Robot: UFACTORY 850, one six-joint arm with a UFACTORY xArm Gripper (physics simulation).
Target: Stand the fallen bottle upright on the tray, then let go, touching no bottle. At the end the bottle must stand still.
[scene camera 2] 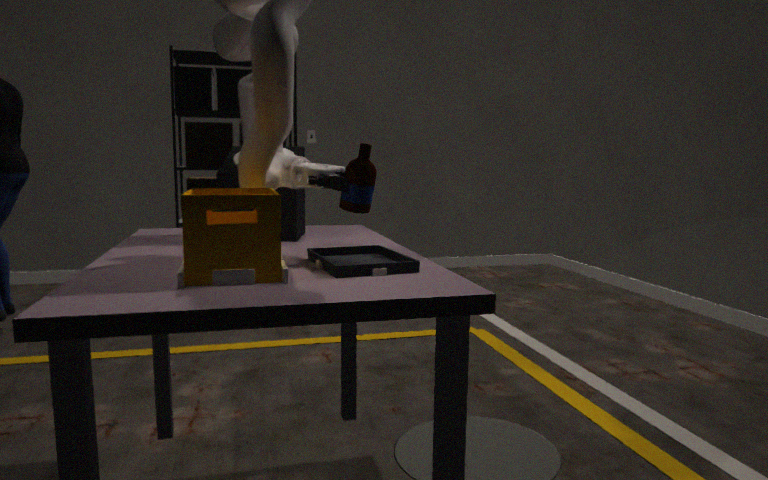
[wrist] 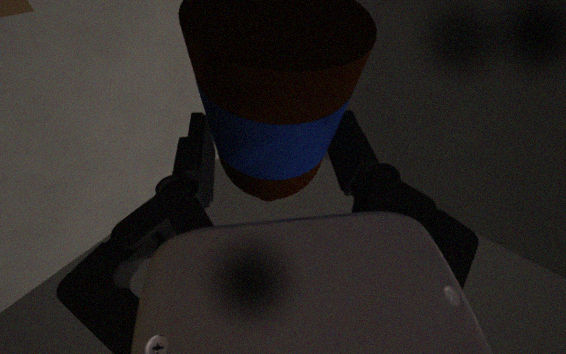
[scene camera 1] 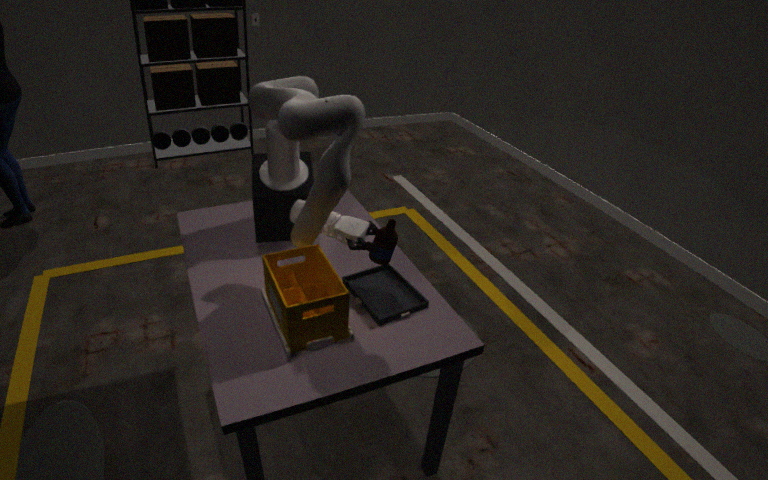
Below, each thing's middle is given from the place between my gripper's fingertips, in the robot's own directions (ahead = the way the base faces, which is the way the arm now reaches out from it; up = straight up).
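With the brown bottle [scene camera 2: 361, 173], I find that it is 1 cm above my hand.
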